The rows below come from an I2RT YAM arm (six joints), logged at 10 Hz.
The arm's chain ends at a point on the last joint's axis. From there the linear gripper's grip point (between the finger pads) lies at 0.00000 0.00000 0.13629 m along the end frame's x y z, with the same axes.
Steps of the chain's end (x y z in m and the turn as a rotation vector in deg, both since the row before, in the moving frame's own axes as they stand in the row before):
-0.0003 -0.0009 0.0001 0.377 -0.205 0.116
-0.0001 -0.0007 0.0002 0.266 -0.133 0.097
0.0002 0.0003 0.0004 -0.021 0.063 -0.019
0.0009 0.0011 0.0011 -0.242 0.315 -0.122
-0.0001 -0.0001 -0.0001 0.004 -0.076 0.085
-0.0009 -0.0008 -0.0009 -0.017 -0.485 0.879
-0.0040 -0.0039 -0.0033 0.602 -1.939 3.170
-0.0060 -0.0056 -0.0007 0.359 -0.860 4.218
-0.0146 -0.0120 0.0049 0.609 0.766 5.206
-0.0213 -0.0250 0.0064 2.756 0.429 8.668
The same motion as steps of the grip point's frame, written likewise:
-0.0008 -0.0018 0.0001 0.377 -0.205 0.116
-0.0004 -0.0013 0.0002 0.266 -0.133 0.097
0.0003 0.0003 0.0004 -0.021 0.063 -0.019
0.0016 0.0017 0.0011 -0.242 0.315 -0.122
-0.0003 -0.0001 -0.0001 0.004 -0.076 0.085
-0.0021 -0.0008 -0.0009 -0.017 -0.485 0.879
-0.0086 -0.0055 -0.0034 0.602 -1.939 3.170
-0.0080 -0.0065 -0.0007 0.359 -0.860 4.218
-0.0127 -0.0134 0.0049 0.609 0.766 5.206
-0.0198 -0.0315 0.0062 2.756 0.429 8.668

